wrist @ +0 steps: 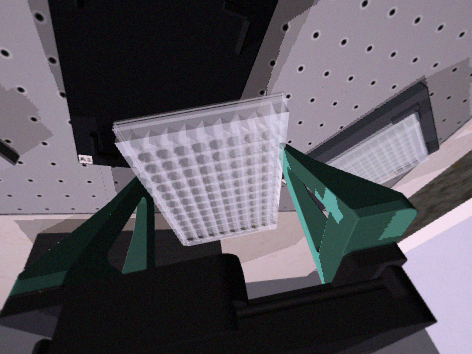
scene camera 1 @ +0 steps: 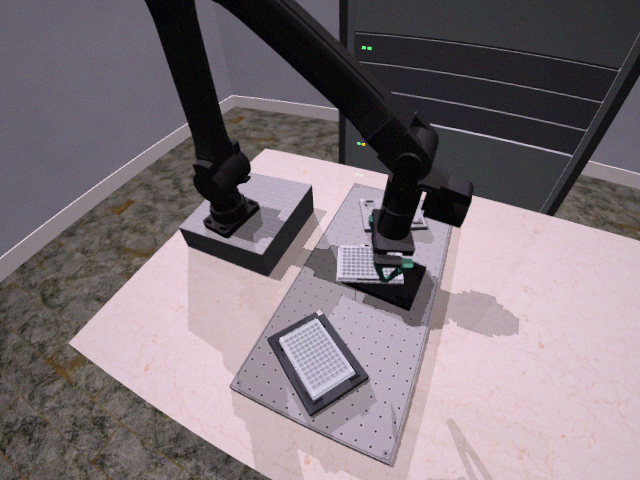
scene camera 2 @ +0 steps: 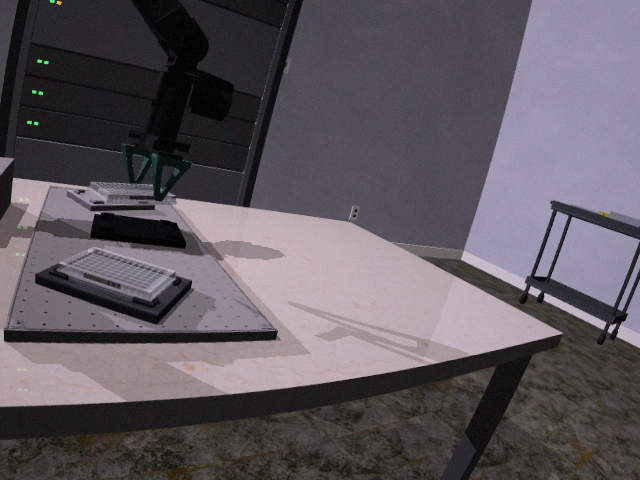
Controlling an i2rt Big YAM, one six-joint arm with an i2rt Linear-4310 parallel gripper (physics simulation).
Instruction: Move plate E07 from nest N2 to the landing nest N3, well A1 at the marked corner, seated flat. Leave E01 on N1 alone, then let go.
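My gripper [scene camera 1: 379,262] [scene camera 2: 148,190] [wrist: 213,165] is shut on clear plate E07 [scene camera 1: 356,262] [scene camera 2: 121,191] [wrist: 215,185], one green finger on each long side. The plate looks about level, held above the black nest N3 [scene camera 1: 410,289] [scene camera 2: 136,229] [wrist: 165,50], apart from it. N3's small white corner mark [scene camera 1: 363,244] [wrist: 85,159] shows. Well A1 cannot be made out. The pale nest N2 [scene camera 1: 364,209] [scene camera 2: 80,197] is behind, without a plate. Plate E01 [scene camera 1: 316,356] [scene camera 2: 116,273] [wrist: 385,150] sits on dark nest N1 [scene camera 1: 316,407] [scene camera 2: 103,299] [wrist: 370,125].
The nests stand on a perforated board [scene camera 1: 372,434] [scene camera 2: 227,310]. The arm's base stands on a grey block [scene camera 1: 279,232] left of the board in scene camera 1. A dark equipment rack [scene camera 1: 342,103] stands behind the table. A cart [scene camera 2: 573,299] stands far right in scene camera 2.
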